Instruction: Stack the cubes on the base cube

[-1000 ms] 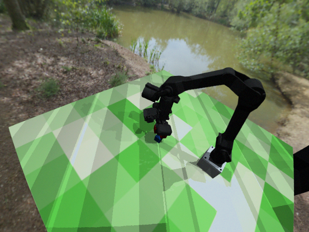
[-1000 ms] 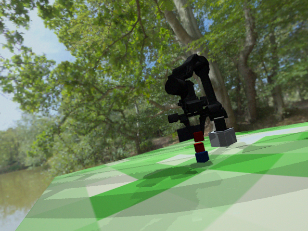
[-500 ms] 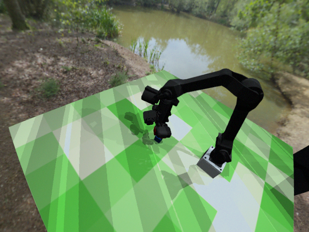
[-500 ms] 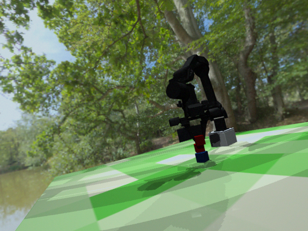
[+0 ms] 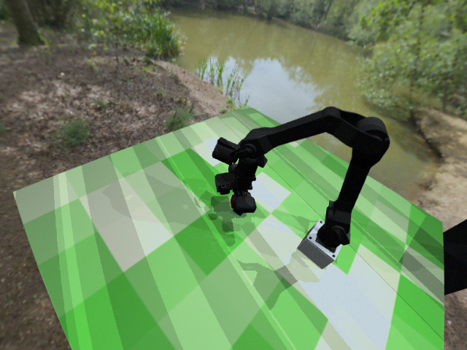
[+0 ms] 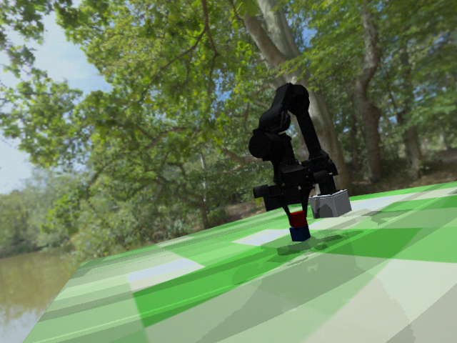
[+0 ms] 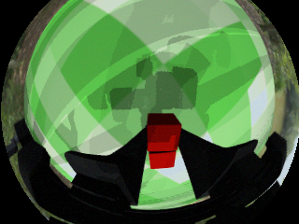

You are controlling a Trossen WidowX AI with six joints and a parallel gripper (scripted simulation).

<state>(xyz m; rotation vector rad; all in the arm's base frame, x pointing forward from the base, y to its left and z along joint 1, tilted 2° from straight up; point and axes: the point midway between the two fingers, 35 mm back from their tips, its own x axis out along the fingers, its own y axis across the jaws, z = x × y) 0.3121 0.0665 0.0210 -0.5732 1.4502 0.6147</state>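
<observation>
Right now my gripper tip is 30 mm to the left of the red cube, 30 mm past it and 10 mm above it. Also, from my gripper tip: blue base cube: 40 mm below, 20 mm to the right, 10 mm behind.
</observation>
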